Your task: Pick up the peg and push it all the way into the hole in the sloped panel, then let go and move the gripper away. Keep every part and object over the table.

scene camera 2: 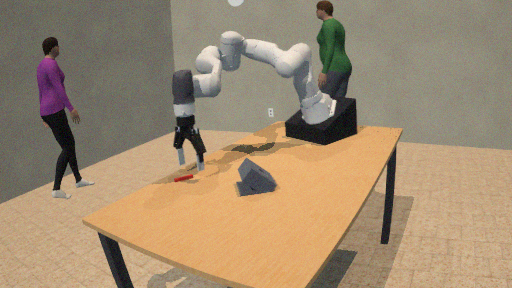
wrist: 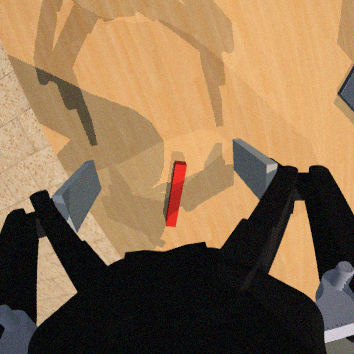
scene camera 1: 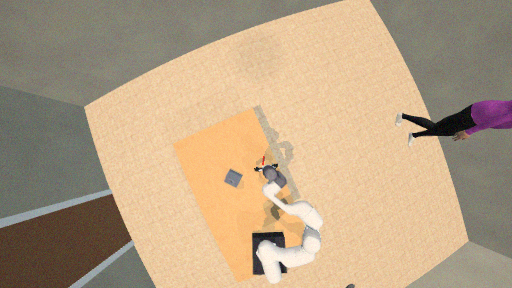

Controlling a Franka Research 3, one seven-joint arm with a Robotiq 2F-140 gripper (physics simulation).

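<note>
The red peg (scene camera 1: 263,160) (scene camera 2: 183,178) (wrist: 176,194) lies flat on the table (scene camera 1: 210,150) (scene camera 2: 280,225), near its long edge. My gripper (scene camera 1: 266,168) (scene camera 2: 191,166) (wrist: 164,163) is open and points down, with its fingertips above the table. In the wrist view the peg shows between the two spread finger pads, lower than them and touching neither. The grey block with the sloped panel (scene camera 1: 233,178) (scene camera 2: 255,177) stands apart from the peg, nearer the table's middle. A dark corner of it (wrist: 349,91) shows at the right edge of the wrist view. The hole is not clear to see.
The black robot base (scene camera 1: 279,241) (scene camera 2: 320,131) stands at the far end of the table in scene camera 2. The table edge runs close to the peg, with tiled floor beyond. A person in purple (scene camera 1: 492,114) (scene camera 2: 49,90) and one in green (scene camera 2: 334,45) stand off the table.
</note>
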